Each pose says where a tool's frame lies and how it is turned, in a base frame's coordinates. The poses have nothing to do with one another.
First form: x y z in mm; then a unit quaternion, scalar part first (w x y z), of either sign.
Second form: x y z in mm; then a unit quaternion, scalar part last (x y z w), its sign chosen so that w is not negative. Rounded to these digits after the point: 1 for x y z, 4 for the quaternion.
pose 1, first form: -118.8 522.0 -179.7 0.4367 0.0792 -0.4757 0.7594
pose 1, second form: -118.8 522.0 -179.7 0.0792 -0.4757 0.7594 0.4367
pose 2, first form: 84.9 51.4 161.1 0.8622 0.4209 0.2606 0.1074
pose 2, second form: 84.9 51.4 161.1 0.4209 0.2606 0.1074 0.8622
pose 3, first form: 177.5 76.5 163.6 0.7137 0.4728 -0.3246 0.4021
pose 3, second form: 177.5 76.5 163.6 0.4728 -0.3246 0.4021 0.7137
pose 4, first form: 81.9 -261.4 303.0 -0.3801 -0.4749 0.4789 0.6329
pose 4, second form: 81.9 -261.4 303.0 0.4749 -0.4789 -0.6329 0.3801
